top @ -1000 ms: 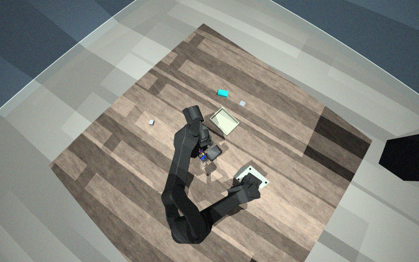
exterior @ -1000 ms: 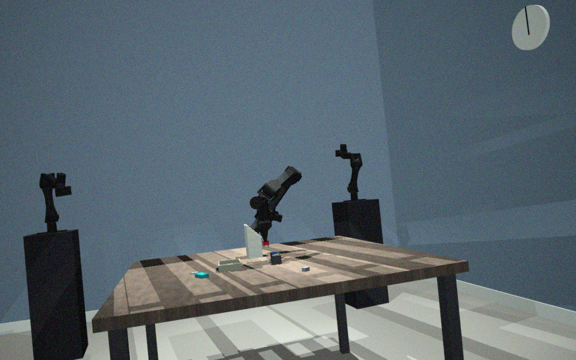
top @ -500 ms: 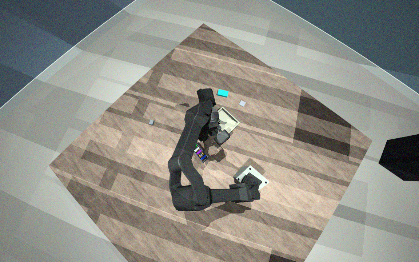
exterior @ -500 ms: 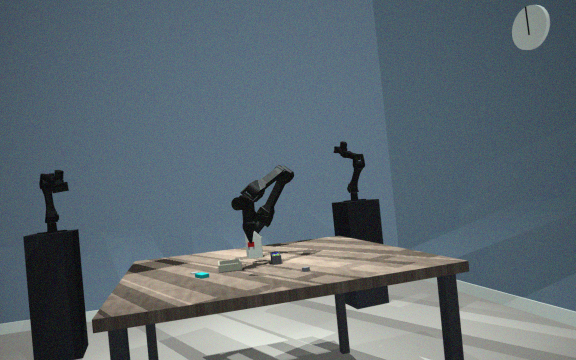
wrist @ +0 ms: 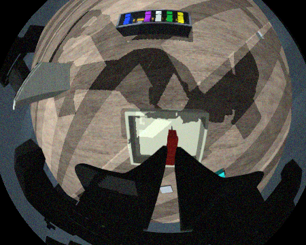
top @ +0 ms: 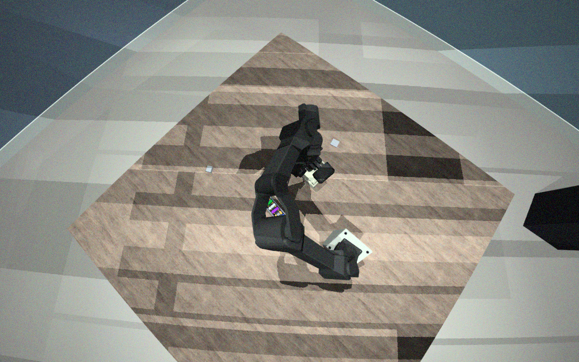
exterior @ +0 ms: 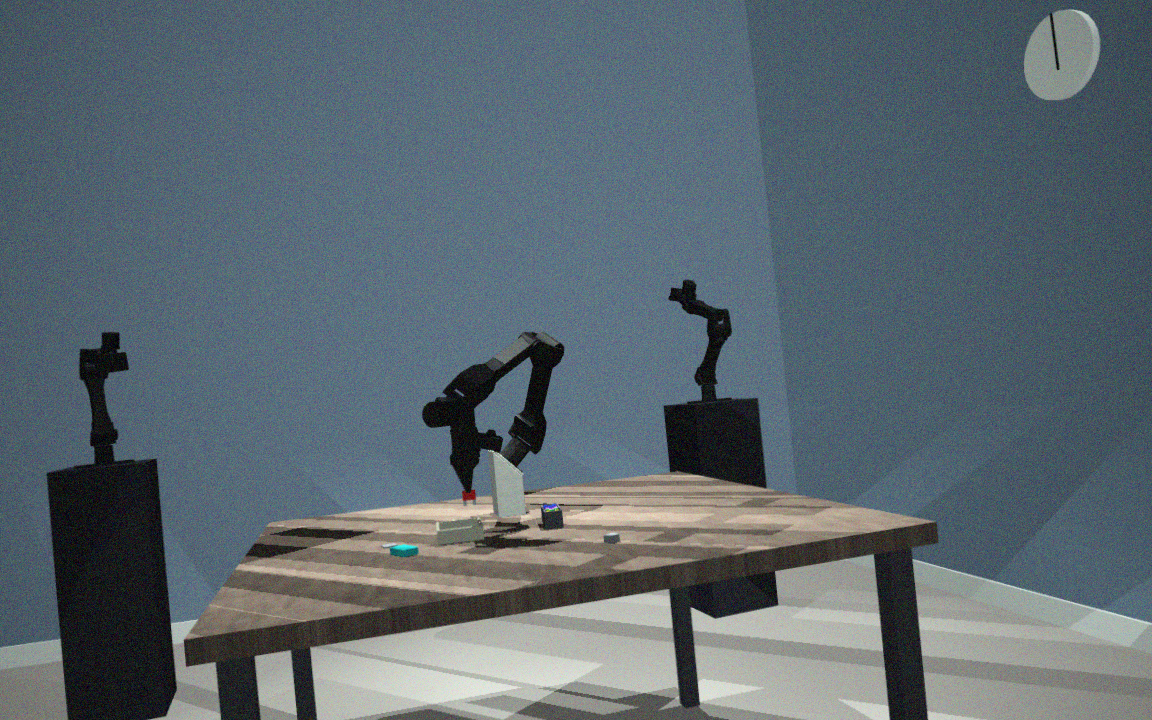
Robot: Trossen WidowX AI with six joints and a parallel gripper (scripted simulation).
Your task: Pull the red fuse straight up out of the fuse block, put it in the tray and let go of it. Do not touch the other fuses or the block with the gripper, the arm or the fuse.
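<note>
The red fuse lies 1 cm below my gripper tip. The rest, counted from my gripper tip: grey cube (32 cm ahead, 22 cm to the left, 9 cm below); teal block (17 cm to the right, 10 cm ahead, 9 cm below); tray (10 cm below, 3 cm to the right, 1 cm behind).
</note>
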